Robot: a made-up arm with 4 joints. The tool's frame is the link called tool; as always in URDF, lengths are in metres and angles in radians. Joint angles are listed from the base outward. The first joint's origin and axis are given. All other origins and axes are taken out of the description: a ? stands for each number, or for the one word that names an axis. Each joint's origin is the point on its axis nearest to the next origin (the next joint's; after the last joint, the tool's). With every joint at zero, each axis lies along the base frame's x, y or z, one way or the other. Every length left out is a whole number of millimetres.
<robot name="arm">
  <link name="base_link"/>
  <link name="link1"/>
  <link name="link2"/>
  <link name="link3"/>
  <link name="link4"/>
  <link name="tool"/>
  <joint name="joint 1" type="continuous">
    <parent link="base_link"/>
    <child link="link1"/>
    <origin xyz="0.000 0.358 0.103" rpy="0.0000 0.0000 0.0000"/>
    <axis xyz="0 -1 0"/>
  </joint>
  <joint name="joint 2" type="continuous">
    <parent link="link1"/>
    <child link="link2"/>
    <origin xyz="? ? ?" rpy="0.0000 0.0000 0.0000"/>
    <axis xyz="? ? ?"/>
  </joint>
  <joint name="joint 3" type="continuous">
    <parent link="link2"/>
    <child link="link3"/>
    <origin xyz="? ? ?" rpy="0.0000 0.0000 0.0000"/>
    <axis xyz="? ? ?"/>
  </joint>
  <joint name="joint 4" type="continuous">
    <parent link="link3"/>
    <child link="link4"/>
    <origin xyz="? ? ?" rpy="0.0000 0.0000 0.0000"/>
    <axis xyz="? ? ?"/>
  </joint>
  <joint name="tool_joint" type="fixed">
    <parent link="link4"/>
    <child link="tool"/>
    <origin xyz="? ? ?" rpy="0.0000 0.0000 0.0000"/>
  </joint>
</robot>
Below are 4 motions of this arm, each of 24 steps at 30 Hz.
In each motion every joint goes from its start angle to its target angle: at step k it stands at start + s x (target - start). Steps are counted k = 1, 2, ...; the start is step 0. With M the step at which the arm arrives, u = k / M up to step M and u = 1 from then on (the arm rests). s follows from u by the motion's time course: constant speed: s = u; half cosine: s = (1 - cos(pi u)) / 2; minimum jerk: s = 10 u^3 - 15 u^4 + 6 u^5.
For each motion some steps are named. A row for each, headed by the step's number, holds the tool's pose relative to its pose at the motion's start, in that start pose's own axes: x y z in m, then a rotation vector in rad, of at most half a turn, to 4 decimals.
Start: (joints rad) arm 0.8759 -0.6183 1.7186 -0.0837
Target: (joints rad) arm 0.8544 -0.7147 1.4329 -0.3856
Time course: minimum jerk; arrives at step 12
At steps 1, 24:
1: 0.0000 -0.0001 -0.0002 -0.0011 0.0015 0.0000
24: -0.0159 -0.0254 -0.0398 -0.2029 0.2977 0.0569

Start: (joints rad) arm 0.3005 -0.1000 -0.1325 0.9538
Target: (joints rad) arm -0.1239 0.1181 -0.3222 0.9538
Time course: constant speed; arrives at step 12
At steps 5, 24:
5: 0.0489 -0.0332 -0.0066 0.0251 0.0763 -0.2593
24: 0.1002 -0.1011 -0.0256 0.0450 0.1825 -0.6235

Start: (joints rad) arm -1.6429 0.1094 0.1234 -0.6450
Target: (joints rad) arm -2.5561 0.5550 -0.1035 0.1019
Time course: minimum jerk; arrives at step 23
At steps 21, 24:
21: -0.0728 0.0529 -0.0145 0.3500 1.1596 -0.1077
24: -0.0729 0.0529 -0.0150 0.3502 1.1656 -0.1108

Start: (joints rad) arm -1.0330 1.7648 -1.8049 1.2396
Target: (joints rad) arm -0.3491 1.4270 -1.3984 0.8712
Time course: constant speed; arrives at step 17
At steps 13, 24:
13: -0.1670 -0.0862 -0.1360 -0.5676 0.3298 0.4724
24: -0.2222 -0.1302 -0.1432 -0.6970 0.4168 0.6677

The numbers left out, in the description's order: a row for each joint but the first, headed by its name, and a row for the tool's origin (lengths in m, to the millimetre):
joint 2: xyz 0.050 0.000 -0.070, axis 0 0 -1
joint 3: xyz 0.062 -0.019 0.000, axis 0 -1 0
joint 4: xyz 0.026 0.000 0.101, axis 1 0 0
tool: xyz 0.000 0.174 -0.096

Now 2 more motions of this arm.
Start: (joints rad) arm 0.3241 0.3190 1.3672 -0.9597
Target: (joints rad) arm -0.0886 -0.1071 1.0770 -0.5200
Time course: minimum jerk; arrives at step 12
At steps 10, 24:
10: -0.0995 -0.0120 0.1464 0.7775 0.3786 0.6039
24: -0.1014 -0.0153 0.1520 0.8047 0.3989 0.6235

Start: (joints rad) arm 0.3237 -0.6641 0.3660 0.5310
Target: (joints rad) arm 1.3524 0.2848 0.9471 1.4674
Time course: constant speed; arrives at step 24
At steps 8, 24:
8: -0.0073 0.0212 0.0378 0.0137 -0.5105 0.1520
24: -0.1060 0.0260 -0.0073 -0.0220 -1.3189 0.9785

